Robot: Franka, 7 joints.
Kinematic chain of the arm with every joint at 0, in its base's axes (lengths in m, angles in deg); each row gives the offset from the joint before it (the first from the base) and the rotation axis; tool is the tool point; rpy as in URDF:
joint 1: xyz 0 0 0.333 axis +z
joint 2: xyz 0 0 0 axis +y
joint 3: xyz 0 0 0.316 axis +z
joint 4: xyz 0.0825 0 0 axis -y
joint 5: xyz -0.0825 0 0.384 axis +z
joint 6: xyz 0 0 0 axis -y
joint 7: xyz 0.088 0 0 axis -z
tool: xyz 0 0 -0.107 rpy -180 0 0
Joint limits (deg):
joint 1: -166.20..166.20
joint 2: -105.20..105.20
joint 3: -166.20..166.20
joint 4: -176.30..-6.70
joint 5: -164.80..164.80
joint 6: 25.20..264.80
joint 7: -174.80..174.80
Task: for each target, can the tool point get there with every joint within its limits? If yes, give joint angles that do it. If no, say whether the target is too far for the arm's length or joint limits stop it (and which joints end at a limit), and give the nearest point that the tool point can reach.
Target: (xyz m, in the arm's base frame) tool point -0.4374 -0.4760 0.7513
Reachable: yes | joints 96.66 -26.40 118.61 -66.34 116.72 172.74 -138.04
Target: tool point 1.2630 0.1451 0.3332
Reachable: no: too far | nearest point 0.8523 0.0979 0.3331 | short by 0.413 m
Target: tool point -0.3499 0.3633 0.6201
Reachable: yes | joints 41.01 -69.22 59.30 -129.35 -24.03 177.91 -73.85
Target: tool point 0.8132 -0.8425 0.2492
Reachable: no: too far | nearest point 0.5943 -0.6157 0.2718 | short by 0.316 m
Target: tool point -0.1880 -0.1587 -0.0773
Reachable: yes | joints -49.55 85.57 -34.19 -140.38 86.96 129.59 110.44
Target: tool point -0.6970 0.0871 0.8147
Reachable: yes | joints 8.06 -41.86 137.77 -27.22 135.99 148.27 -41.44
